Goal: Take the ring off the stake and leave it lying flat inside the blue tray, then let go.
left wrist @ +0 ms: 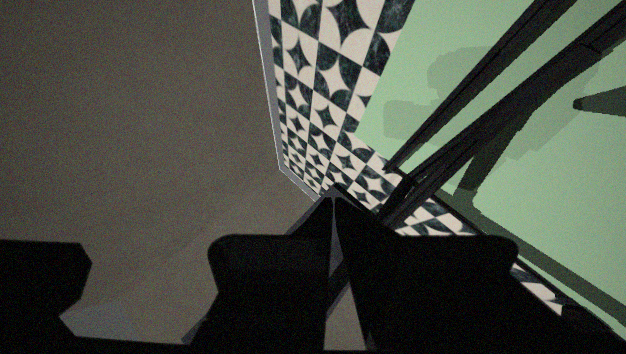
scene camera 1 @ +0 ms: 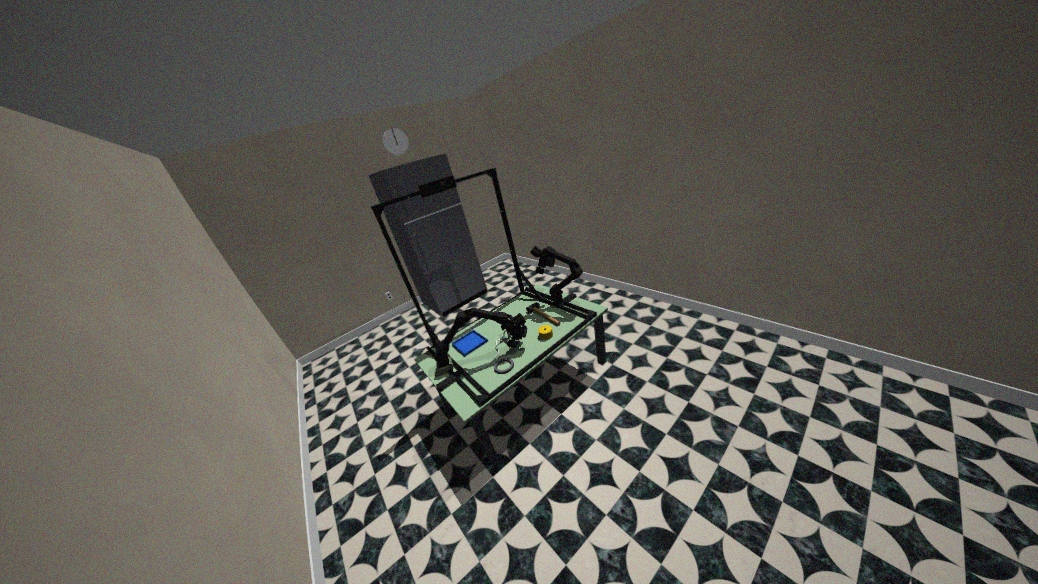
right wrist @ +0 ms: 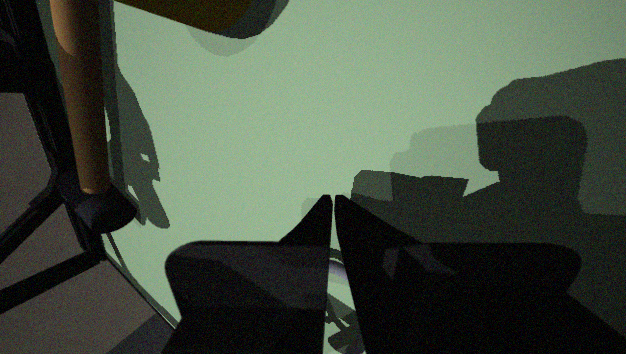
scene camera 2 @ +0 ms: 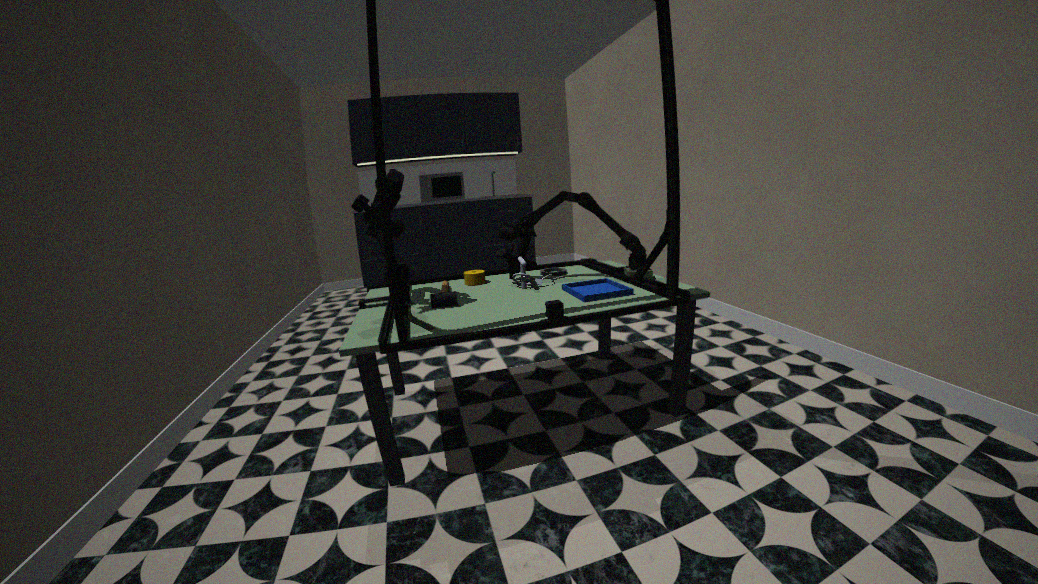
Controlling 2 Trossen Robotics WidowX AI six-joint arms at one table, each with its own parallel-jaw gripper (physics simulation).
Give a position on a wooden-handled hammer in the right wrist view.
88, 190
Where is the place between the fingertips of my left gripper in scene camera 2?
367, 234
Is my right gripper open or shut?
Shut.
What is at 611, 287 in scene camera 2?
A blue tray.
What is my left gripper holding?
Nothing.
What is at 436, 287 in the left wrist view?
My left gripper.
